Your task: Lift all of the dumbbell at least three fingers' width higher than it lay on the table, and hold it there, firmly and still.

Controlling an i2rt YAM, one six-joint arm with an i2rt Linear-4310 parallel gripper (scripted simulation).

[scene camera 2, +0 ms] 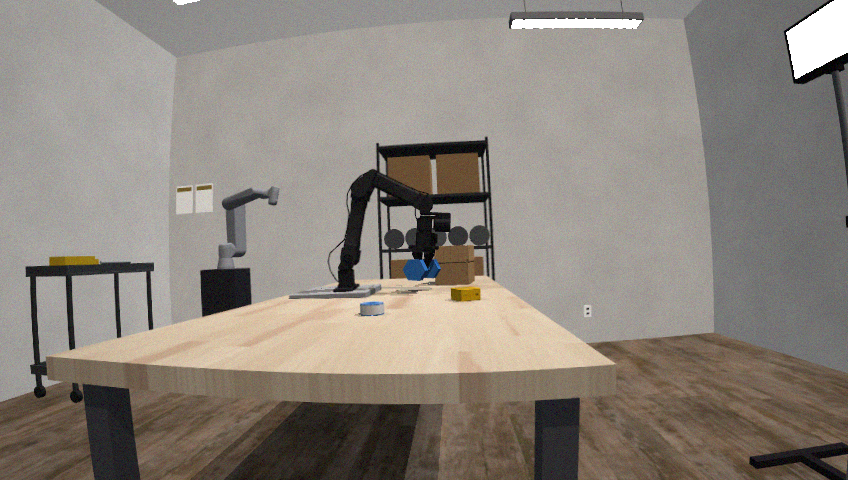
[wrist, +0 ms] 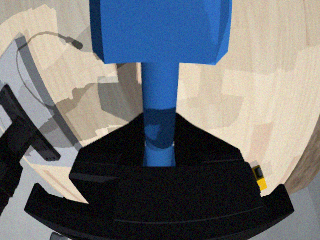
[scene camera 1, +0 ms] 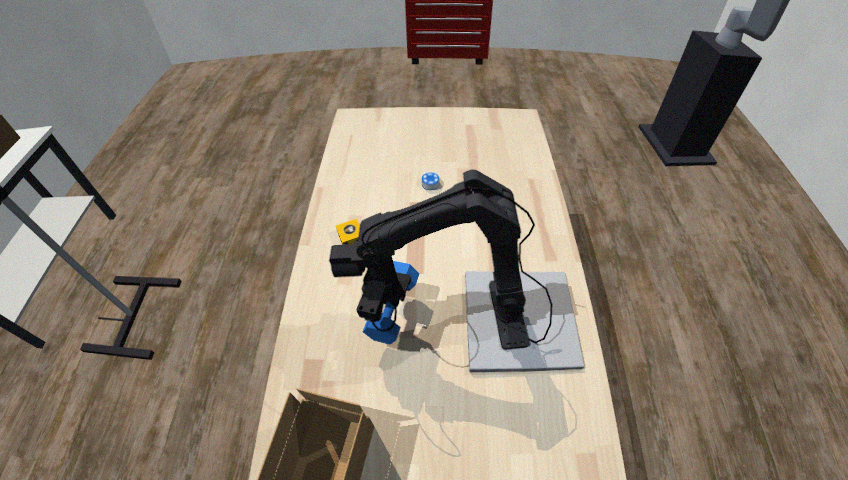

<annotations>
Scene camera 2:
cardboard box: 456, 269
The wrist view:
gripper: 159, 118
blue dumbbell: 163, 41
</annotations>
